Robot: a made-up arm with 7 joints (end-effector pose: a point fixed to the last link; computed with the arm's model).
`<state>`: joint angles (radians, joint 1 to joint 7).
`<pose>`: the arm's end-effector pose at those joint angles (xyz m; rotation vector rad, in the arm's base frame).
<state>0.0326 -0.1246 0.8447 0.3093 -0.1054 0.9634 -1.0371</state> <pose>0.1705 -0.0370 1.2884 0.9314 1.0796 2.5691</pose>
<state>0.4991 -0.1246 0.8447 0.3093 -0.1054 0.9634 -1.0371</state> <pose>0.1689 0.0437 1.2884 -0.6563 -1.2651 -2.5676</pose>
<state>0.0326 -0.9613 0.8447 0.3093 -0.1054 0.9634 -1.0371</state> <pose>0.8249 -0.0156 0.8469 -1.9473 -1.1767 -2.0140</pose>
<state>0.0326 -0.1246 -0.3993 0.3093 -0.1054 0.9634 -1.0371</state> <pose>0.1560 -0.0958 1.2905 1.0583 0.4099 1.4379</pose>
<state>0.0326 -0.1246 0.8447 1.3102 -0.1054 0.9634 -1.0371</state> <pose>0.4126 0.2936 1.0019 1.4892 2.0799 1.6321</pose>
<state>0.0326 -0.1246 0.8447 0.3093 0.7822 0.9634 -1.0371</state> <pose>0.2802 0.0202 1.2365 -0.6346 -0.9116 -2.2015</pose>
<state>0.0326 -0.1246 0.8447 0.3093 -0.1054 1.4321 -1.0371</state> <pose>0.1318 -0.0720 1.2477 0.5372 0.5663 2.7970</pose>
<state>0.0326 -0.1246 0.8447 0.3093 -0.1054 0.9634 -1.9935</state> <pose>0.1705 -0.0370 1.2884 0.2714 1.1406 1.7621</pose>
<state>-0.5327 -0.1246 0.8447 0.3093 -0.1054 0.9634 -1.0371</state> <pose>0.1242 -0.1226 1.2884 1.0536 0.6847 2.1005</pose>
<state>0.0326 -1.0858 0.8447 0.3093 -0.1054 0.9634 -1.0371</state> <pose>0.8825 -0.0137 0.7406 -2.0410 -1.1529 -1.8611</pose>
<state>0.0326 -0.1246 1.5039 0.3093 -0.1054 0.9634 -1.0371</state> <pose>0.1488 -0.0114 1.2910 -0.5215 -1.1547 -2.4363</pose>
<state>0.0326 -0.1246 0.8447 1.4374 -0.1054 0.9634 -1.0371</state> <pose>0.4245 0.3168 0.9410 1.5392 2.1799 1.4749</pose>
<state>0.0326 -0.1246 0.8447 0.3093 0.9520 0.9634 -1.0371</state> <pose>0.2924 0.0416 1.2268 -0.5616 -0.8502 -2.0597</pose>
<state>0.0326 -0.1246 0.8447 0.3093 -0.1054 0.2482 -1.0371</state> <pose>0.2418 0.0325 1.2954 1.4511 1.7698 1.9570</pose>
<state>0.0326 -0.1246 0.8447 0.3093 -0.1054 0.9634 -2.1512</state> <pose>0.1705 -0.0370 1.2884 0.1765 1.1310 1.6234</pose>
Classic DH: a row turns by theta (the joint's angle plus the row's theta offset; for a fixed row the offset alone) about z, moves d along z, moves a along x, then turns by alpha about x. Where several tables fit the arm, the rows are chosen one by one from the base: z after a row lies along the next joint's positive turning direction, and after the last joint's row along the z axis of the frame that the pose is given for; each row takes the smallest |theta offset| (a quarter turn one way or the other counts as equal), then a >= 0, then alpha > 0; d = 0 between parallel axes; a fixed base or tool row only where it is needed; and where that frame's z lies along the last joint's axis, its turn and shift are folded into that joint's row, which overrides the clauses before.
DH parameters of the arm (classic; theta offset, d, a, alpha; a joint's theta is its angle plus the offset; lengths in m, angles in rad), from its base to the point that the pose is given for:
joint 1: 0 0.3313 0 1.5708
joint 2: 0 0.0601 0 -1.5708
joint 3: 0 0.4499 0.0301 -1.5708
joint 4: 0 0.0791 -0.0272 1.5708
joint 5: 0 0.4044 0 1.5708
joint 6: 1.5708 0.1157 0.1412 1.5708
joint 7: 0 0.0193 0 0

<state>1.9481 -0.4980 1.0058 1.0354 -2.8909 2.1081 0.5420</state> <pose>-0.4452 0.1215 0.8256 1.6264 -1.1509 -1.3559</pose>
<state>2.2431 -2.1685 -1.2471 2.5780 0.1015 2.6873 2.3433</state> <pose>0.1343 0.3501 0.1513 -2.1020 -0.4196 -1.5084</pose>
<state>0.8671 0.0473 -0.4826 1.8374 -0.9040 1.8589 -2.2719</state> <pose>0.4047 0.2207 0.8993 -0.4769 1.5585 0.4853</pose>
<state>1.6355 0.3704 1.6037 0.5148 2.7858 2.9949 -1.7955</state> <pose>-0.1132 -0.4145 0.8794 -0.9867 -1.4763 0.3175</pose>
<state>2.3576 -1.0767 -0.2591 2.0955 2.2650 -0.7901 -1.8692</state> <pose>-0.3420 0.2638 -0.0128 -0.5120 -0.8912 1.0819</pose>
